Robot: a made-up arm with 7 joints. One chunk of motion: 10 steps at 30 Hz.
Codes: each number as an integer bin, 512 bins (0 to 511) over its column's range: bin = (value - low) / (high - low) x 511, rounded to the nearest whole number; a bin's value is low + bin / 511 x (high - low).
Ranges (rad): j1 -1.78..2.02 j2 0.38..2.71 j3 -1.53..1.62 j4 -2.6..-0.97 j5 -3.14..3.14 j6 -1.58..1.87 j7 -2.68..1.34
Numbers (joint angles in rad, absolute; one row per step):
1: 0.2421 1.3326 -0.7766 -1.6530 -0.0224 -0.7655 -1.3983
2: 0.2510 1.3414 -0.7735 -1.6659 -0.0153 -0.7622 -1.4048
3: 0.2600 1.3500 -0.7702 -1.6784 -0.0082 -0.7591 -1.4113
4: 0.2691 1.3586 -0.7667 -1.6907 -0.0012 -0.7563 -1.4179
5: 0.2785 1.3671 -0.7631 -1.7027 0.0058 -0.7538 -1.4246
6: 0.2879 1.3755 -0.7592 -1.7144 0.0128 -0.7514 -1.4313
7: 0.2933 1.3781 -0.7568 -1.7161 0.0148 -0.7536 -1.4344
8: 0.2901 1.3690 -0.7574 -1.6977 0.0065 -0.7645 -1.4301
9: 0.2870 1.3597 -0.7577 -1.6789 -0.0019 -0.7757 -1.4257
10: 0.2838 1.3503 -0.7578 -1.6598 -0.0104 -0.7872 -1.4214
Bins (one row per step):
1: 272 209 122 297 254 121 163
2: 273 211 123 293 254 121 162
3: 274 213 123 289 255 122 161
4: 276 215 124 285 255 122 160
5: 277 216 124 281 256 122 160
6: 278 218 125 278 257 123 159
7: 279 219 125 277 257 122 158
8: 278 217 125 283 256 121 159
9: 278 215 125 289 255 119 159
10: 278 213 125 295 255 117 160

